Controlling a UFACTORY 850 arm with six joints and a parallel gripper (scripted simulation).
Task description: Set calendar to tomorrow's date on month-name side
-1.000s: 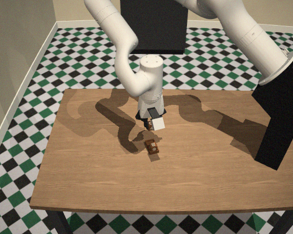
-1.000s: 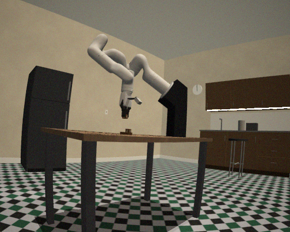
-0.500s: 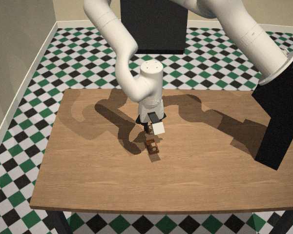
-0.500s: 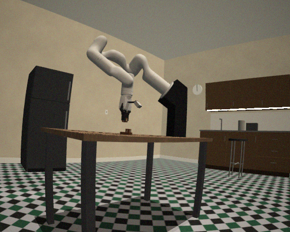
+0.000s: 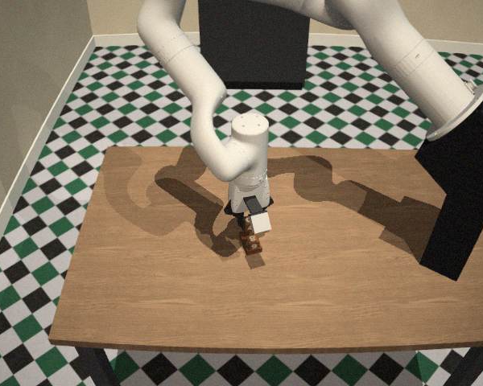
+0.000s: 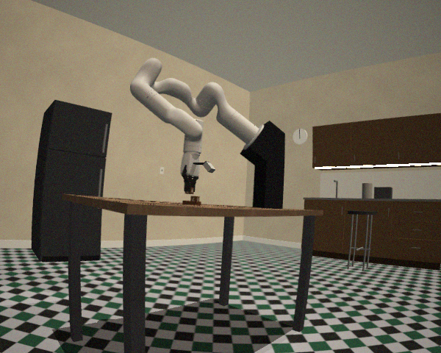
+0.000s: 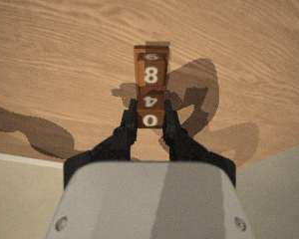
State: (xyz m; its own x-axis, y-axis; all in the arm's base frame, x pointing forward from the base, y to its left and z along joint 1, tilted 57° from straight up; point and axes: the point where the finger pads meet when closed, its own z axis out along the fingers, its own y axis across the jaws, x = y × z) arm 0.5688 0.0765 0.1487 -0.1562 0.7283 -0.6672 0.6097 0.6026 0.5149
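My gripper is now 10 mm above the brown calendar cube.
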